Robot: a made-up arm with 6 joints. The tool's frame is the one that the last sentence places.
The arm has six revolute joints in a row. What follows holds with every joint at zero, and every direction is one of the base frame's. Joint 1 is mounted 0.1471 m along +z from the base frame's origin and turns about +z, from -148.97 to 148.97 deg. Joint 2 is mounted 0.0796 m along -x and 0.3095 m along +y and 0.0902 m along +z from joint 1 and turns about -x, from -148.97 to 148.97 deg. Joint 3 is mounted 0.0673 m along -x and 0.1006 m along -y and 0.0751 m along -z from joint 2 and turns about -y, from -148.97 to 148.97 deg. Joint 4 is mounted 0.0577 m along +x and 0.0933 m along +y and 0.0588 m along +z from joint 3 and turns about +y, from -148.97 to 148.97 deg. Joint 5 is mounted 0.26 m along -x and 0.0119 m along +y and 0.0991 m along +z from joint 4 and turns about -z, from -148.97 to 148.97 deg. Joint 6 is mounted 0.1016 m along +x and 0.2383 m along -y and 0.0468 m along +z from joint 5 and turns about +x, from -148.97 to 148.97 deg. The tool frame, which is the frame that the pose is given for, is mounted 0.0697 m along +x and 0.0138 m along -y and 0.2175 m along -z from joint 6; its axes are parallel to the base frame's.
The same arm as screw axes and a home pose.
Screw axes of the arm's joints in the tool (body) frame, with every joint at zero. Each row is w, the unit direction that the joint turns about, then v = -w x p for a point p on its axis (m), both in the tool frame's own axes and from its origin. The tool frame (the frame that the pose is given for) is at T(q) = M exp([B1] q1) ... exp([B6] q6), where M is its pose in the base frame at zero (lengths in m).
B1: w 0 0 1 v -0.062 -0.1779 0
B2: w -1 0 0 v 0 -0.0879 0.2475
B3: w 0 -1 0 v 0.0128 0 -0.031
B4: w 0 1 0 v -0.0716 0 0.0887
B5: w 0 0 -1 v -0.2521 -0.1713 0
B6: w 1 0 0 v 0 0.2175 -0.0138
M: xyz -0.1779 0.062 0.1494 (m) quaternion w x y z 1 0 0 0
Joint limits (rad, base to tool): -2.6..2.6 -2.6..2.6 -2.6..2.6 -2.6..2.6 -2.6..2.6 -2.6..2.6

